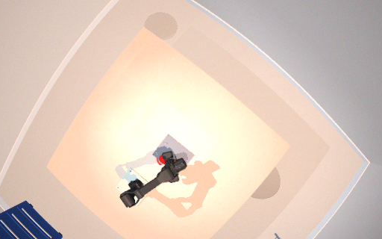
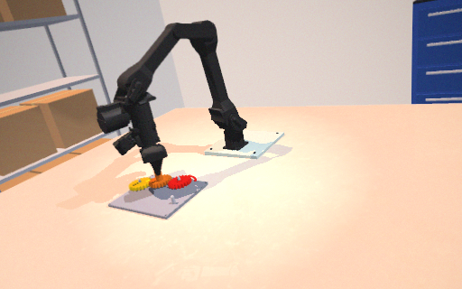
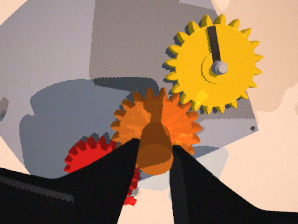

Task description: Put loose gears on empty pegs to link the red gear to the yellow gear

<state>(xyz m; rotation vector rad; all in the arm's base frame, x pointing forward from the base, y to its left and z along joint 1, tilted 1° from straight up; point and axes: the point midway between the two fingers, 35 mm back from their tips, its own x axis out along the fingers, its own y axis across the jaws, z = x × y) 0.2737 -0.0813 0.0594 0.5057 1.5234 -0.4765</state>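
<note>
The orange gear lies 10 mm below my gripper tip. From my gripper tip the other things lie so: red arrow (50 mm behind, 70 mm to the left, 30 mm below); yellow gear (20 mm ahead, 60 mm to the right, 20 mm below); red gear (20 mm behind, 60 mm to the left, 20 mm below).
</note>
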